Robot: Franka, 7 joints.
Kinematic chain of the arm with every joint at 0, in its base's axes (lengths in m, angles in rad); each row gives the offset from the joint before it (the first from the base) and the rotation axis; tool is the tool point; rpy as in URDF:
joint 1: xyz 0 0 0.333 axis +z
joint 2: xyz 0 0 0 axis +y
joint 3: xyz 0 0 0.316 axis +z
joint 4: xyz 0.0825 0 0 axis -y
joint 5: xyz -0.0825 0 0.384 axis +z
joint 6: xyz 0 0 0 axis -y
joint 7: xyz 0.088 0 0 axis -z
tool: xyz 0 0 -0.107 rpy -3.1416 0 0
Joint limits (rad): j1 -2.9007..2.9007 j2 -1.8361..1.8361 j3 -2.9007..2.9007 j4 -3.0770..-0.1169 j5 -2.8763..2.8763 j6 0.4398..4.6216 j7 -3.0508..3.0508
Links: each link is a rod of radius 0.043 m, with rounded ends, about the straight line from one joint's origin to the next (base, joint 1, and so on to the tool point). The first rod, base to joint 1, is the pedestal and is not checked.
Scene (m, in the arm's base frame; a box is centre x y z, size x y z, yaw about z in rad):
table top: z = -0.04
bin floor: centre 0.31 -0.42 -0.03 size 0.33 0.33 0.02 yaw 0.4
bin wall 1: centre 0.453 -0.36 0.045 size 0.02 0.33 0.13 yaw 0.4
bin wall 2: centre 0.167 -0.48 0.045 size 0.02 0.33 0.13 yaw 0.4
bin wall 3: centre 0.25 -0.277 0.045 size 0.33 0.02 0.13 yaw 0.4
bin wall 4: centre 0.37 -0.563 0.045 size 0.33 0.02 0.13 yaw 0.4
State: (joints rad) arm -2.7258 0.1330 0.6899 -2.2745 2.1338 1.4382 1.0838
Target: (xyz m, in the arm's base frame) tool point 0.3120 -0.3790 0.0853
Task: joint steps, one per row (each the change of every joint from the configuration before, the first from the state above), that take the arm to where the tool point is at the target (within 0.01 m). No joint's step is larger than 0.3 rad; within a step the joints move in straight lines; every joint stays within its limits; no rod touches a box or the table.
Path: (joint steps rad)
1: -0.0350 -0.2637 0.2661 -0.0013 -0.0071 0.0417 0.0000
2: -0.0350 -0.2637 0.2660 -0.0012 -0.0072 0.0417 0.0000
3: -0.0349 -0.2638 0.2661 -0.0013 -0.0071 0.0417 0.0000
4: -0.0350 -0.2637 0.2661 -0.0013 -0.0071 0.0417 0.0000
5: -0.0350 -0.2637 0.2661 -0.0012 -0.0072 0.0417 0.0000

